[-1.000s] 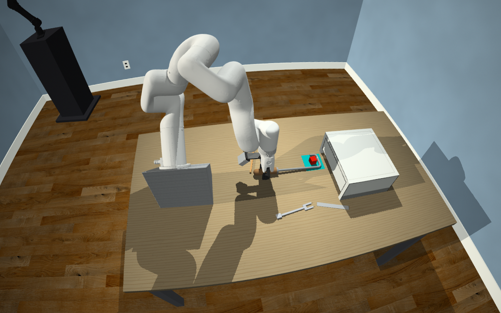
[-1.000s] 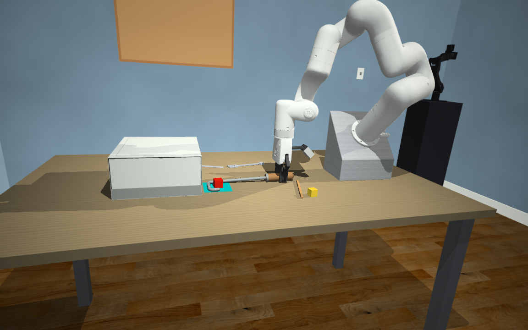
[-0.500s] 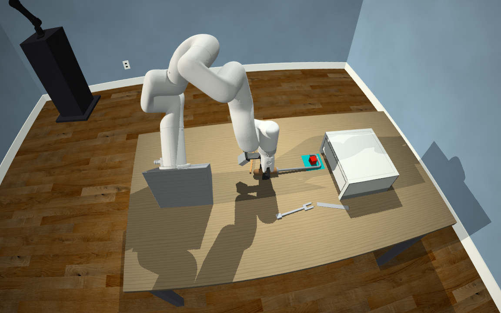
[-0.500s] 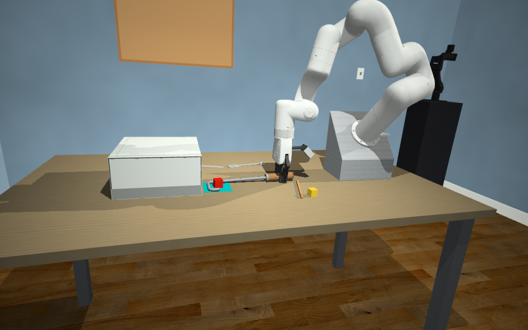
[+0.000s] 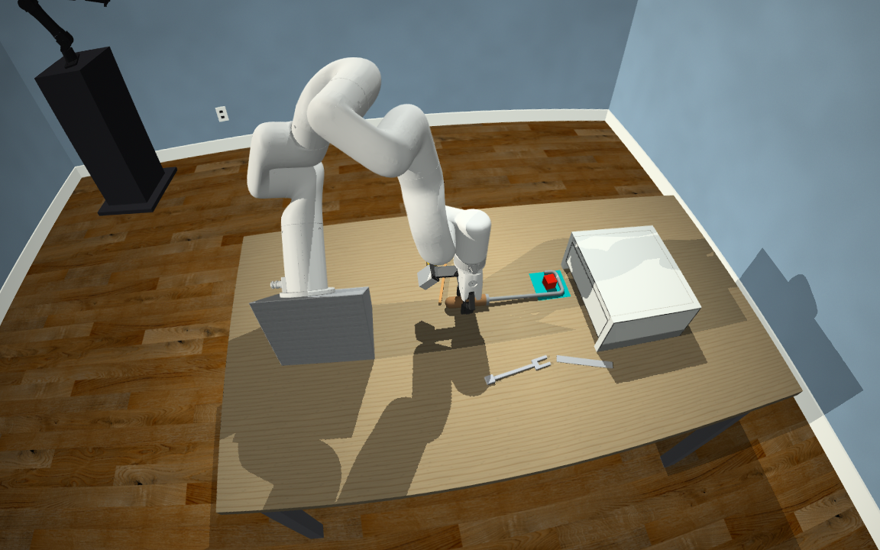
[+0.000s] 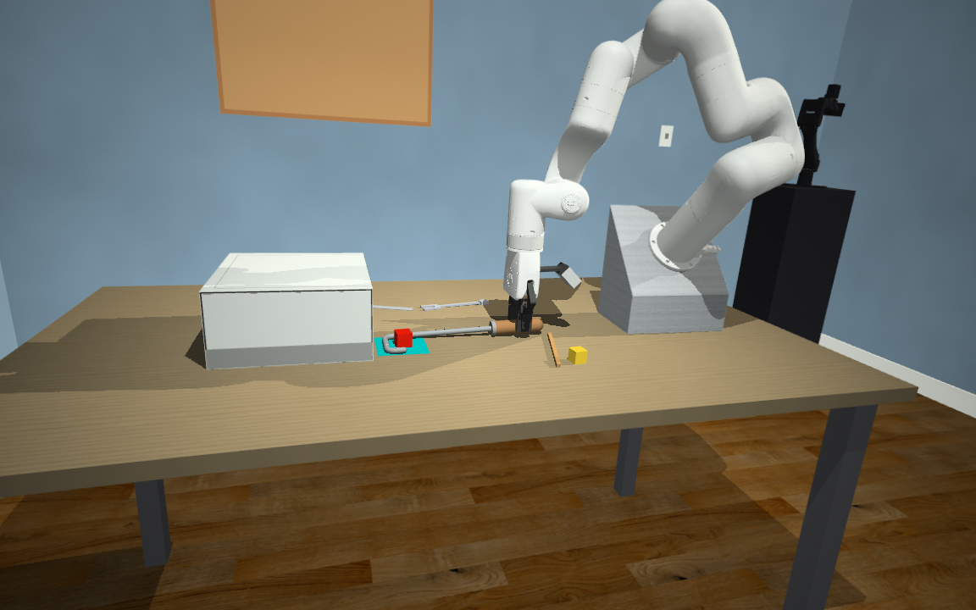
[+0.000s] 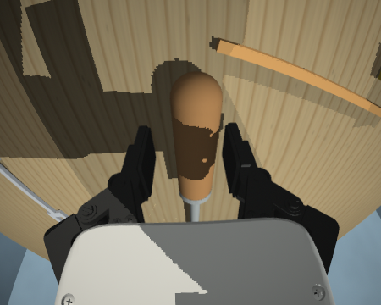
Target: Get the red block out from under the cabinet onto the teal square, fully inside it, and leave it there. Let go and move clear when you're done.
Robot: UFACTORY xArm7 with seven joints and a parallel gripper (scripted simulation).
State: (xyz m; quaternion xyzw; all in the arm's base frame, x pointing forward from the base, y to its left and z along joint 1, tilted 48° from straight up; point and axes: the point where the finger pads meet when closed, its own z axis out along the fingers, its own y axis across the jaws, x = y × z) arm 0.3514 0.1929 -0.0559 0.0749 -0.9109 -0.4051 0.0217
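My hand is 100 mm to the right of the thin wooden stick, 50 mm past it and 30 mm above it. From my hand the other things lie so: yellow cube: 160 mm to the left, 80 mm behind, 20 mm below; grey forked tool: 200 mm to the right, 120 mm ahead, 30 mm below; hooked tool with wooden handle: 120 mm ahead, 60 mm to the left, 20 mm below.
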